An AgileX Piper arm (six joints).
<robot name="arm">
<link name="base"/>
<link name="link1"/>
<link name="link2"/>
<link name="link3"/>
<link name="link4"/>
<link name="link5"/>
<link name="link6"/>
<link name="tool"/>
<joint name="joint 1" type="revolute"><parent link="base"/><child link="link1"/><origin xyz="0 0 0.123"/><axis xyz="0 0 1"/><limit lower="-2.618" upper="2.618"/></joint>
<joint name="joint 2" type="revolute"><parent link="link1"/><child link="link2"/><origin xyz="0 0 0"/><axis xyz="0 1 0"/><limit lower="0" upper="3.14"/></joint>
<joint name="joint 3" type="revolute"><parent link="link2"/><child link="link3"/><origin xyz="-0.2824 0 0.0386"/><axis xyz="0 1 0"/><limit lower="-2.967" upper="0"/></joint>
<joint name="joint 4" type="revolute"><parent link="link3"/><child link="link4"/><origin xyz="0.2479 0 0.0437"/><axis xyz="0.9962 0 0.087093"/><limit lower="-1.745" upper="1.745"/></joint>
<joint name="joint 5" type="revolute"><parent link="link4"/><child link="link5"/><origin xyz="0 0 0"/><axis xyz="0 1 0"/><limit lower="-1.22" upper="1.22"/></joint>
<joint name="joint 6" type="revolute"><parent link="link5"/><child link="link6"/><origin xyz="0.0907 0 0.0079"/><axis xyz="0.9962 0 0.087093"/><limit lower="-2.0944" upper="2.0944"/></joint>
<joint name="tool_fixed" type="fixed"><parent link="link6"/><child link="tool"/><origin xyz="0 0 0" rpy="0 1.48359 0"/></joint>
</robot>
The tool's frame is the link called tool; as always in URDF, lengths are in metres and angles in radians.
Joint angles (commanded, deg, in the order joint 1, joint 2, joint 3, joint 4, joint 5, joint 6), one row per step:
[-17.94 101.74 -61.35 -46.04 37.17 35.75]
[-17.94 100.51 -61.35 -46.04 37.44 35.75]
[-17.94 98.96 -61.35 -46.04 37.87 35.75]
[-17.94 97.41 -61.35 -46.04 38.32 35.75]
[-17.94 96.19 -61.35 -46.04 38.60 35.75]
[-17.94 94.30 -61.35 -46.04 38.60 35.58]
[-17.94 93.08 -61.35 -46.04 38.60 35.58]
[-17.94 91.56 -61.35 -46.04 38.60 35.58]
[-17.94 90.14 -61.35 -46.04 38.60 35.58]
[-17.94 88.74 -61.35 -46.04 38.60 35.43]
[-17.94 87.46 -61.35 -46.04 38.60 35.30]
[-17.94 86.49 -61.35 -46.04 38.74 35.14]
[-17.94 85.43 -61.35 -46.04 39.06 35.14]
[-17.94 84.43 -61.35 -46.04 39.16 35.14]
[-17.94 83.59 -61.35 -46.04 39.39 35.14]
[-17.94 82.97 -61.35 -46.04 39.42 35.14]
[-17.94 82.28 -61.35 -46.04 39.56 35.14]
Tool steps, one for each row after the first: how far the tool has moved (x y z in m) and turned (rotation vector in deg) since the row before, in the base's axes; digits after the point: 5 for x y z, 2 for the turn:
[-0.00188 0.00035 0.00743 -0.43 -0.96 -0.16]
[-0.00271 0.00047 0.00928 -0.55 -1.14 -0.26]
[-0.00298 0.00054 0.00919 -0.54 -1.12 -0.28]
[-0.00240 0.00051 0.00718 -0.41 -0.94 -0.17]
[-0.00335 0.00109 0.01114 -0.64 -1.70 0.13]
[-0.00235 0.00076 0.00712 -0.38 -1.16 0.00]
[-0.00313 0.00101 0.00880 -0.47 -1.45 0.00]
[-0.00312 0.00101 0.00814 -0.44 -1.35 0.00]
[-0.00326 0.00106 0.00794 -0.49 -1.24 0.11]
[-0.00314 0.00102 0.00719 -0.45 -1.14 0.09]
[-0.00269 0.00074 0.00533 -0.37 -0.72 0.01]
[-0.00327 0.00076 0.00569 -0.33 -0.77 -0.22]
[-0.00289 0.00084 0.00540 -0.31 -0.88 -0.07]
[-0.00270 0.00066 0.00442 -0.26 -0.63 -0.16]
[-0.00183 0.00057 0.00331 -0.19 -0.57 -0.02]
[-0.00223 0.00059 0.00360 -0.21 -0.56 -0.10]

